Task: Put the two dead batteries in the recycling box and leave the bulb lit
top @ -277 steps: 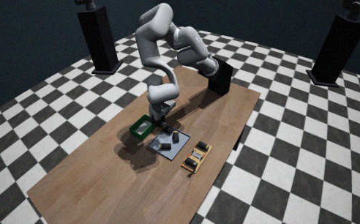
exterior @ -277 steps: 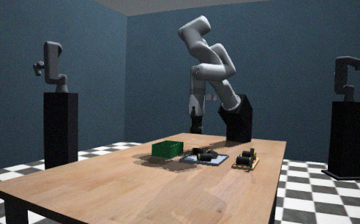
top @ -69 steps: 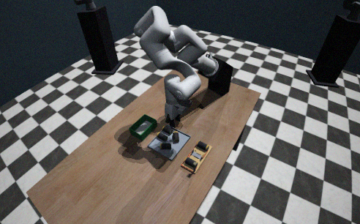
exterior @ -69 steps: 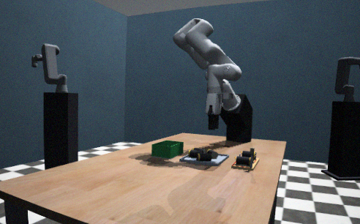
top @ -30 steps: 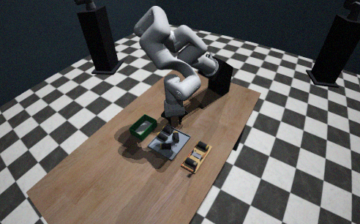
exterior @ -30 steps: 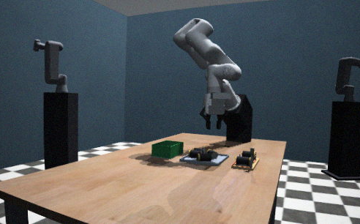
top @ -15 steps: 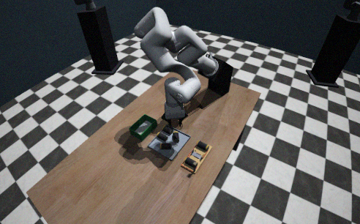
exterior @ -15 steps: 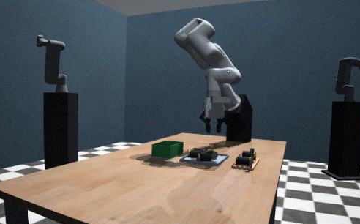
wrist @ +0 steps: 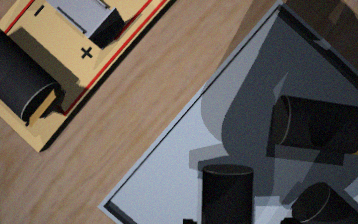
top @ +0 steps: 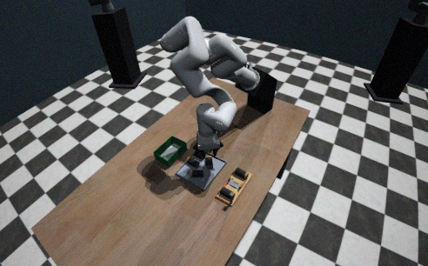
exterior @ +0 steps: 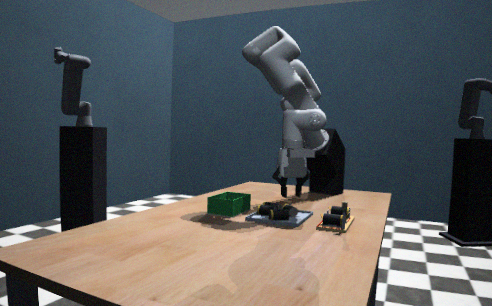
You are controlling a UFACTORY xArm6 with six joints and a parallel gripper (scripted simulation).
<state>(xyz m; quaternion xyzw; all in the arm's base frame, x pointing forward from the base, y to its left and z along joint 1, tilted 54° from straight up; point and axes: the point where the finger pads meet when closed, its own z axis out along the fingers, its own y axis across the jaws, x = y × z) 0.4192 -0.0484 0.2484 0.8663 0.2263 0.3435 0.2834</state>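
My hand is 8 cm above the grey tray, 4 cm to the left of it and 3 cm short of it. From my hand the other things lie so: green recycling box 22 cm to the right, 7 cm below, 4 cm behind.
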